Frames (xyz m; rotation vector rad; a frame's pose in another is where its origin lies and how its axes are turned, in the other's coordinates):
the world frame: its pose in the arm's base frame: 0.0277 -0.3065 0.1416 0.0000 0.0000 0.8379
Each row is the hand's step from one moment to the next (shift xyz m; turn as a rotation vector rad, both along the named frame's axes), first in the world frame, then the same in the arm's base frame.
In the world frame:
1: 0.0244 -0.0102 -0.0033 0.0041 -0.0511 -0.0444
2: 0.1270 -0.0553 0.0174 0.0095 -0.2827 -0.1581
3: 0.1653 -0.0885 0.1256 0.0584 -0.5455 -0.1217
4: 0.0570 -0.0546 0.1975 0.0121 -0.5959 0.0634
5: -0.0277 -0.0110 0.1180 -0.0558 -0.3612 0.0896
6: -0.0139 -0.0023 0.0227 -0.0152 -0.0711 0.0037
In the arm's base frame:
1: 0.0239 0.0113 -0.0033 0.0407 -0.0311 -0.0444
2: 0.1261 0.0574 0.0174 0.2165 -0.1821 -0.1581
3: 0.1764 0.0636 0.1256 0.4445 -0.3215 -0.1217
4: 0.0787 0.0058 0.1975 0.4510 -0.3897 0.0634
5: -0.0104 -0.0279 0.1180 0.2311 -0.2831 0.0896
6: -0.0076 -0.0119 0.0227 0.0427 -0.0589 0.0037

